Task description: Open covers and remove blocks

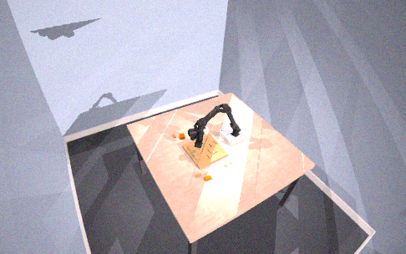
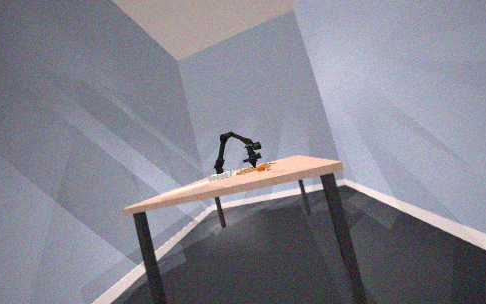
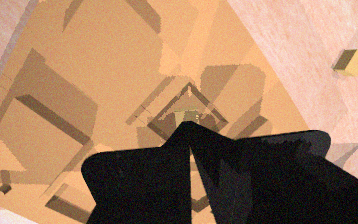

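Right now my gripper tip is 50 mm to the right of the tan puzzle board. From my gripper tip the other things lie so: orange bit (300 mm to the left, 180 mm ahead, 10 mm below).
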